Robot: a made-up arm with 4 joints.
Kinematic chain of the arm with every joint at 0, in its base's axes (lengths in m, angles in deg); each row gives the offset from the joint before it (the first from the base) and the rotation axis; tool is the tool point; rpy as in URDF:
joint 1: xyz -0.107 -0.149 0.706 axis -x
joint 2: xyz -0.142 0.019 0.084 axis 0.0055 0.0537 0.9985
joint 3: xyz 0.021 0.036 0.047 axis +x
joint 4: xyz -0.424 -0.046 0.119 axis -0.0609 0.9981 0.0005
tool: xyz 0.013 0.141 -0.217 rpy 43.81 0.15 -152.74
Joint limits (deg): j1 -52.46..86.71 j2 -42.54..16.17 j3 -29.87..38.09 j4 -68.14..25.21
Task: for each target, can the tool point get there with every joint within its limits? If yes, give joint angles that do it. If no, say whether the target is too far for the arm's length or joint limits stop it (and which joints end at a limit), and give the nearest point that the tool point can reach.
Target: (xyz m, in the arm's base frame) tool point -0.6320 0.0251 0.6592
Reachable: yes | joints 31.40 -1.12 9.84 -1.06
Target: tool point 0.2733 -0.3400 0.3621
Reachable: no: joint limits stop it (at a limit: joint 1, joint 2, joint 3, joint 4) | nearest point -0.2935 -0.0111 0.4411 | short by 0.660 m
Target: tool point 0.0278 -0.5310 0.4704
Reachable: no: joint limits stop it (at a limit: joint 1, joint 2, joint 3) | nearest point -0.3551 -0.0848 0.4395 | short by 0.589 m
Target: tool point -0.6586 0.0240 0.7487
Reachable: yes | joints -5.37 -4.49 -2.49 8.14
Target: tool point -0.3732 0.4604 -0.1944
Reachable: no: too far | nearest point -0.4993 0.1173 0.3125 | short by 0.625 m
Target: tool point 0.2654 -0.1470 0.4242
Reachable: no: joint limits stop it (at a limit: joint 1, joint 2, joint 3, joint 4) | nearest point -0.2935 -0.0111 0.4411 | short by 0.575 m
